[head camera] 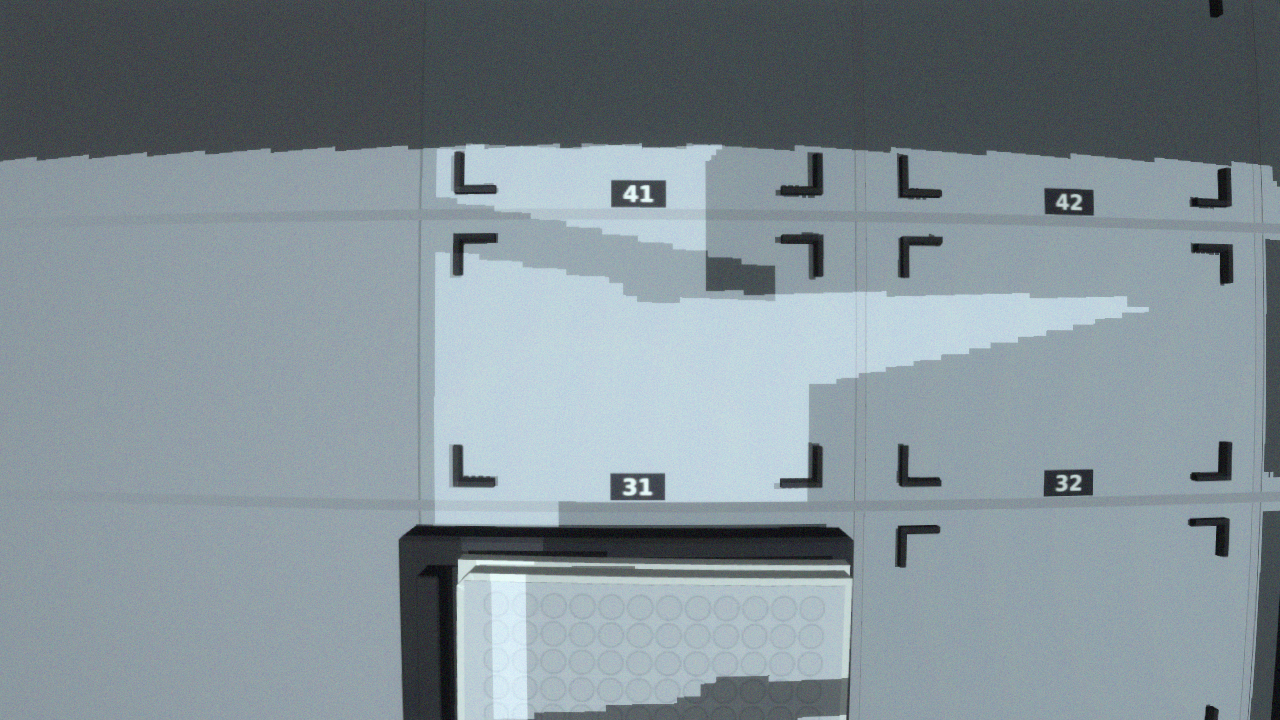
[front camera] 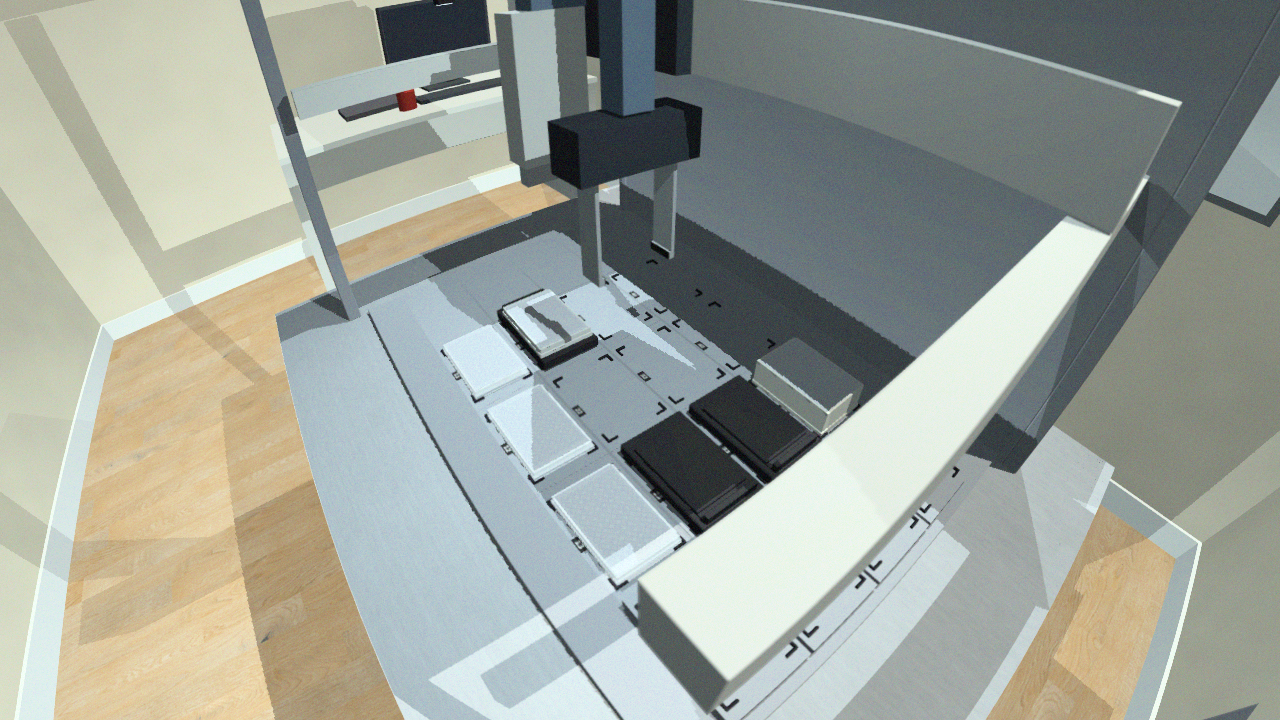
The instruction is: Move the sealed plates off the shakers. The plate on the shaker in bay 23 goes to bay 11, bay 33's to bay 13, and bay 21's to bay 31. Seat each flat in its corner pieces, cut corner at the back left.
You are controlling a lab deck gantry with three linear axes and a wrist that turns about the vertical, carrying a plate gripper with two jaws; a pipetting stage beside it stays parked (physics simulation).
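Places are measured from the robot's base along level axes (x ahead, y left, z up), in metres.
Where they show: gripper, between the fingertips: (front camera: 629,265); robot's base, origin of its link: (front camera: 443,351).
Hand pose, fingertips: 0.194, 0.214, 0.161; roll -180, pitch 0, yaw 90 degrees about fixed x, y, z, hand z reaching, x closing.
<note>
Things, the pixels of their centre, and the offset from my fingertips, as dx, dy, dz. "pt": a spot on its surface instead.
- sealed plate, middle of its body: (head camera: 652,692) (front camera: 545,320) -0.125, -0.065, -0.132
- Bay 31, a spot on its surface: (head camera: 626,385) pt -0.134, +0.034, -0.161
- bay 23, middle of its body: (front camera: 692,469) +0.202, -0.062, -0.146
- bay 33, middle of its body: (front camera: 756,425) +0.202, +0.044, -0.146
- tall grey box, middle of its body: (front camera: 807,383) +0.198, +0.150, -0.140
A sealed plate (front camera: 547,320) (head camera: 653,640) sits on the black shaker (front camera: 570,350) (head camera: 423,644) in bay 21; the cut corner shows at its back left in the head view. Bay 31 (head camera: 626,385), directly behind, shows its bare surface and four corner pieces. A white plate (front camera: 486,360) is in bay 11 and another white plate (front camera: 615,522) is in bay 13. The black shakers in bay 23 (front camera: 687,467) and bay 33 (front camera: 754,422) carry no plate. My gripper (front camera: 630,266) is open and empty, raised over the back left of the deck; its jaws do not show in the head view.
A white plate (front camera: 539,431) lies in bay 12, between the plates in bays 11 and 13. A tall grey box (front camera: 808,380) stands behind the bay 33 shaker. A pale beam (front camera: 877,447) crosses the front view and hides part of the deck's right side.
</note>
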